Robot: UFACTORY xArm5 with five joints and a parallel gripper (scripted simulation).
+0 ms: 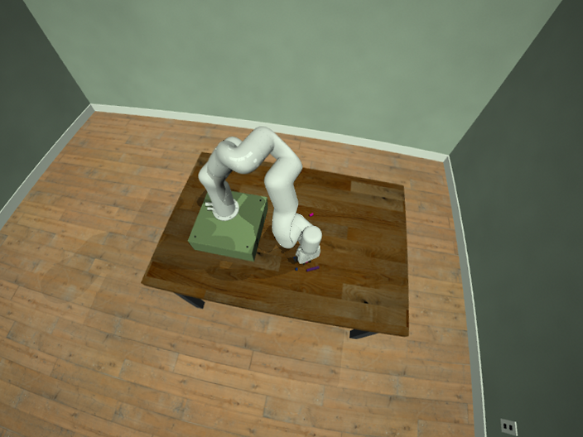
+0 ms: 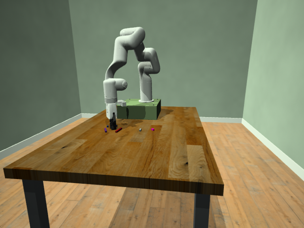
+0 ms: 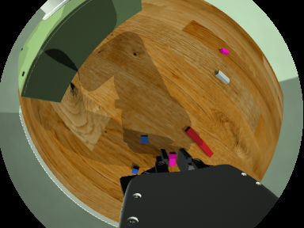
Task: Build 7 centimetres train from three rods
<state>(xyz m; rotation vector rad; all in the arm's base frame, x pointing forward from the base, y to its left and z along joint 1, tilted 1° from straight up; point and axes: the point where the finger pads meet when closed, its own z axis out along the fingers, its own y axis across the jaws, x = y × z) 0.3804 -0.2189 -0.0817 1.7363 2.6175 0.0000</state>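
Right now the purple rod is 30 mm ahead of my hand, 40 mm to the right of it and 20 mm below it. The rest, counted from my hand: red rod: 40 mm ahead, 40 mm to the left, 20 mm below; then grey rod: 40 mm ahead, 170 mm to the left, 20 mm below.
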